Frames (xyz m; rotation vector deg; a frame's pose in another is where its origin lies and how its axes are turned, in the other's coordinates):
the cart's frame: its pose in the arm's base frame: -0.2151 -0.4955 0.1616 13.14 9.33 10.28
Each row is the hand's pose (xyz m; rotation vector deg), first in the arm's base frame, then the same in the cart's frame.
Working: the arm's base frame: its pose in the cart's frame: 0.3278 0.4021 -0.2209 -13.14 -9.33 -10.28

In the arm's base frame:
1: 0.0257 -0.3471 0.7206 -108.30 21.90 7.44
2: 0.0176 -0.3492 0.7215 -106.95 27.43 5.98
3: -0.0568 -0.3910 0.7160 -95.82 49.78 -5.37
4: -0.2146 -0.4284 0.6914 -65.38 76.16 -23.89
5: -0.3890 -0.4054 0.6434 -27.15 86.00 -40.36
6: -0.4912 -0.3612 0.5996 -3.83 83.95 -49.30
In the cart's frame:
1: 0.1847 0.2381 0.5492 -118.24 26.84 -11.15
2: 0.1763 0.2376 0.5491 -116.06 32.13 -13.17
3: 0.0967 0.2080 0.5392 -101.23 52.05 -26.44
4: -0.0603 0.1911 0.4950 -66.00 72.61 -45.50
5: -0.2185 0.2292 0.4126 -25.56 75.97 -59.54
6: -0.3030 0.2771 0.3428 -2.04 70.40 -65.99

